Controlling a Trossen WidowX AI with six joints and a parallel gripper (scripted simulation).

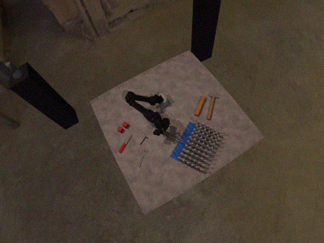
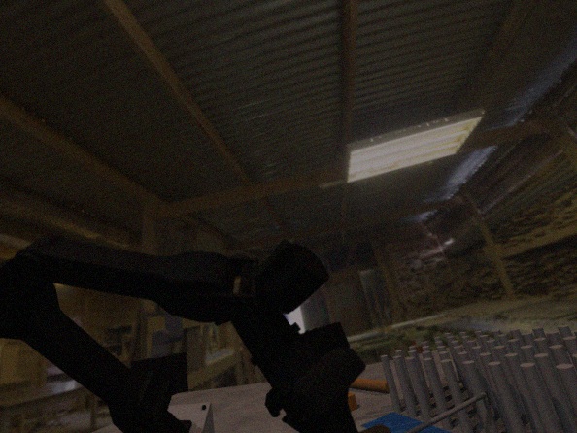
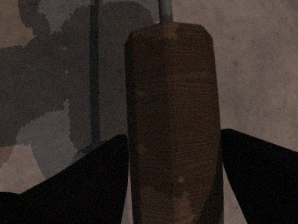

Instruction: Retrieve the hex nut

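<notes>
Now: gripper tip 13 cm short of the blue taped strip, 13 cm to the right of it and 7 cm above it. Also, from my gripper tip: grey wrench (9 cm ahead, 28 cm to the right, 7 cm below); then dark hex key (6 cm behind, 17 cm to the right, 7 cm below); then red-handled tool (12 cm behind, 35 cm to the right, 7 cm below).
</notes>
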